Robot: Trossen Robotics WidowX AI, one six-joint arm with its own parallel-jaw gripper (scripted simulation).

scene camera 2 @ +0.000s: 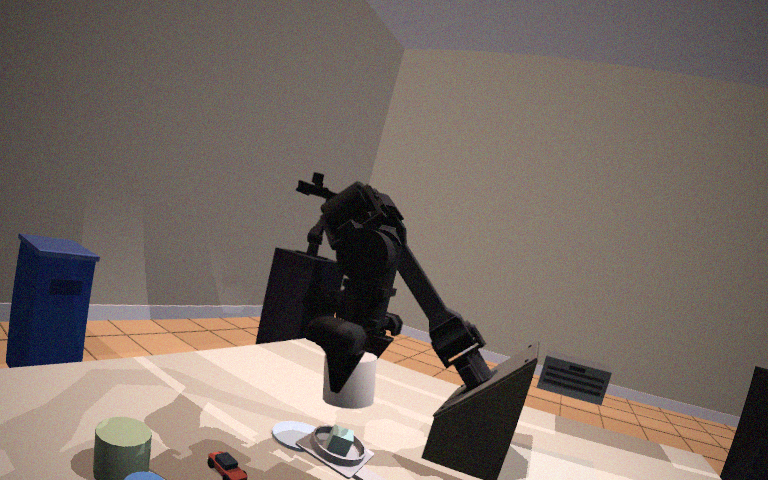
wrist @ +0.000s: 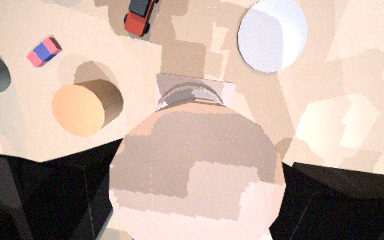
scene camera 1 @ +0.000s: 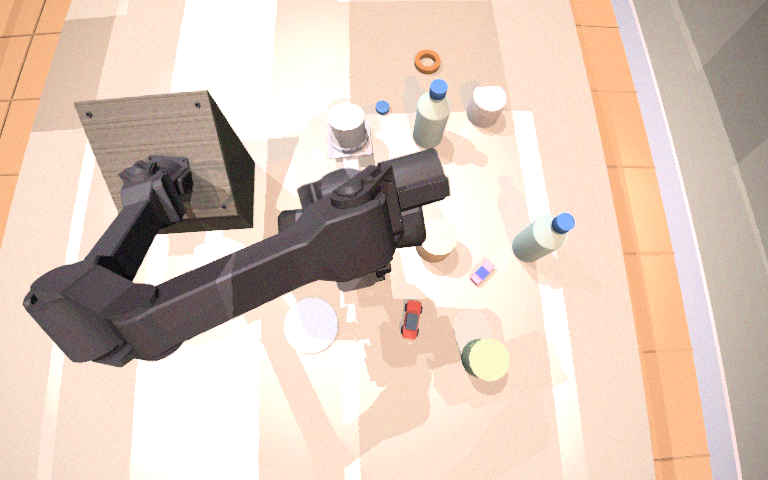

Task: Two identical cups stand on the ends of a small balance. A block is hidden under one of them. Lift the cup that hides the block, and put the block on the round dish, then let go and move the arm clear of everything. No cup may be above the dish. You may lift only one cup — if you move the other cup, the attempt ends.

Labels:
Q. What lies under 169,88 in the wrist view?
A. A balance.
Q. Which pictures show the tan cylinder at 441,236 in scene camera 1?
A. The wrist view and scene camera 1 only.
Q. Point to a cup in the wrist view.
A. At 193,162

